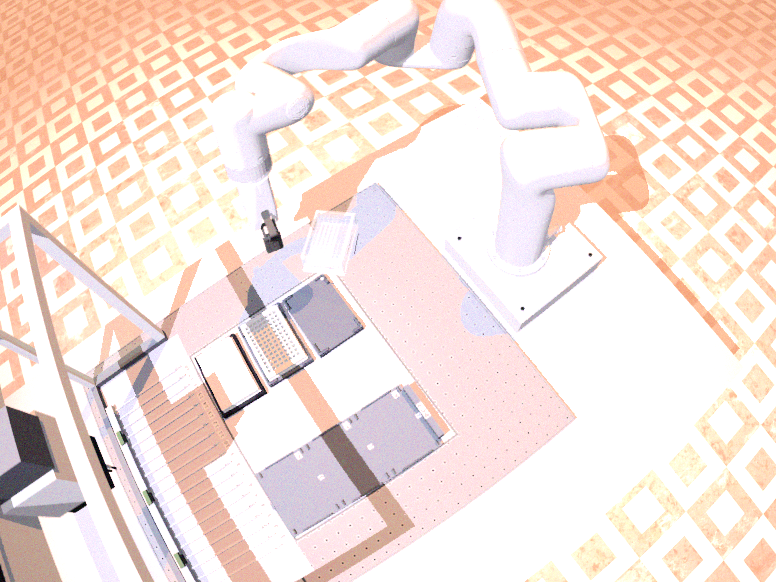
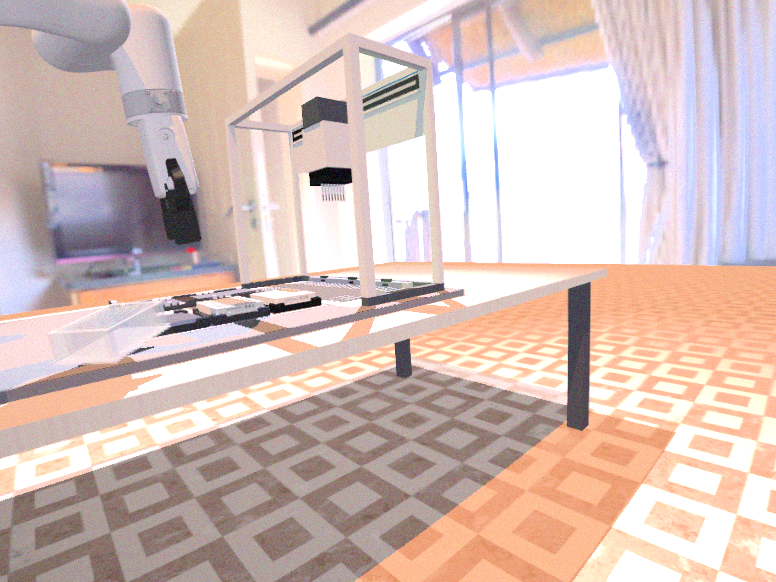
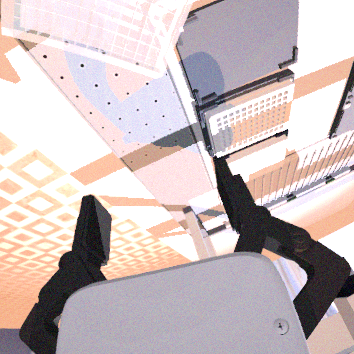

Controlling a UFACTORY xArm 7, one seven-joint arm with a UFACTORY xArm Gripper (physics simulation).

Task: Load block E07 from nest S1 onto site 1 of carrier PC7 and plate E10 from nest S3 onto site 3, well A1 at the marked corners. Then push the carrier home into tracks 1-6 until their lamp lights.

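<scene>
My gripper is open and empty, high over the board's edge beside the clear box. A white perforated piece sits in the middle of a row of three places. A plain white plate lies in a black-edged holder towards the tracks. A dark grey place at the other end is bare. A long grey carrier-like tray with small white marks lies parallel to that row, with no labware on it. Labels are unreadable.
A clear gridded box stands at the board's edge. Tracks lie by a white gantry frame with a hanging pipetting head. The arm base stands opposite the tracks.
</scene>
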